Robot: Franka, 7 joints.
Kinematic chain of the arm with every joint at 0, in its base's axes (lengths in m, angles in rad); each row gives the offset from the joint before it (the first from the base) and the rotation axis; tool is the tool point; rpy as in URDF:
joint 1: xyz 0 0 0.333 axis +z
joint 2: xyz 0 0 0 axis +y
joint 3: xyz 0 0 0.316 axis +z
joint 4: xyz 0.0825 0 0 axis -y
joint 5: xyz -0.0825 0 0.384 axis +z
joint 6: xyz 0 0 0 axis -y
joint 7: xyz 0.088 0 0 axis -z
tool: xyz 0 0 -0.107 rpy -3.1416 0 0
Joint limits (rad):
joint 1: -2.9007..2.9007
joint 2: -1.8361..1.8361
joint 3: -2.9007..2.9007
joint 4: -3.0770..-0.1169
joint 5: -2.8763..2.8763
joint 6: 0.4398..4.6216
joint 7: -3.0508..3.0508
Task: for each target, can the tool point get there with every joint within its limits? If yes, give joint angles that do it. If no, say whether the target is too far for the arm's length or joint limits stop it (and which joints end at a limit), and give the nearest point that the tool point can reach.
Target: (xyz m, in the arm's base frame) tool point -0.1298 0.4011 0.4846
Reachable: yes | joints 0.4080 1.4141 1.9451 -2.7042 0.1441 4.0399 -1.0222
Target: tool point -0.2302 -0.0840 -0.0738
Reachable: yes | joints -1.2263 1.4676 -0.5460 -2.4665 1.1152 2.4473 2.1963
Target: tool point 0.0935 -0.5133 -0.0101
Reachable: yes | joints -1.4223 1.0424 0.1776 -1.6835 2.2594 3.3344 0.1206
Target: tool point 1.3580 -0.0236 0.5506
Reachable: no: too far | nearest point 0.8470 -0.0147 0.4687 | short by 0.518 m
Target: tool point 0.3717 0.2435 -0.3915
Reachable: no: joint limits stop it (at a limit: joint 2) | nearest point 0.3594 0.2354 -0.3402 | short by 0.053 m
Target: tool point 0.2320 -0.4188 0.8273
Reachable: yes | joints -2.0391 0.4084 1.1628 -1.3137 -0.9607 4.2467 -2.2394
